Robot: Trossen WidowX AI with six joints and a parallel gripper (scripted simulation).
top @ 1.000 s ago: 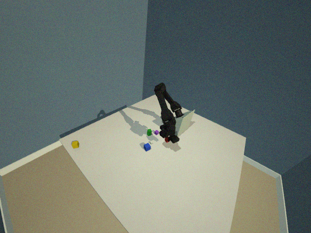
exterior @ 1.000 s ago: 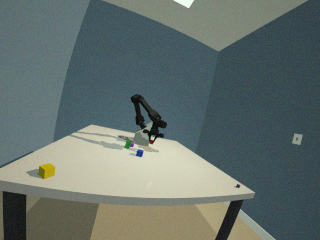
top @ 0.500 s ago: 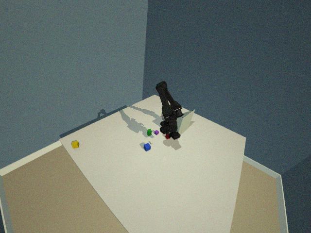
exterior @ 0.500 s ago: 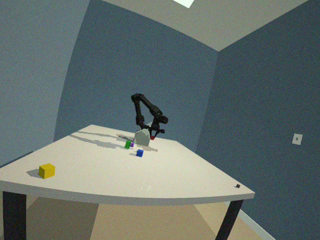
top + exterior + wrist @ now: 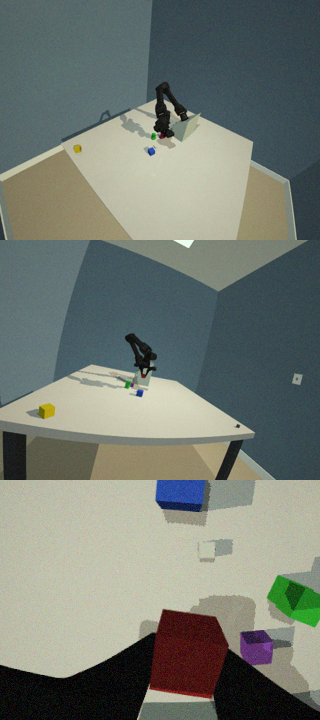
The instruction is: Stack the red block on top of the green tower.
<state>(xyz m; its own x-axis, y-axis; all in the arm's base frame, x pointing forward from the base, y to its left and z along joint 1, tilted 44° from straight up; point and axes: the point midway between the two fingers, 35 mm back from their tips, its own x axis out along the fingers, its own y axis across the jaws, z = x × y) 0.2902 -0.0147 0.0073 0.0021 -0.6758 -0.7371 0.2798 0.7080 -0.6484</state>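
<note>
Right now the purple block is 8 cm behind my gripper tip, 8 cm to the right of it and 11 cm below it. From my gripper tip the other things lie so: yellow block 52 cm ahead, 40 cm to the right, 11 cm below; then blue block 11 cm ahead, 1 cm to the right, 11 cm below; then red block 1 cm above.
</note>
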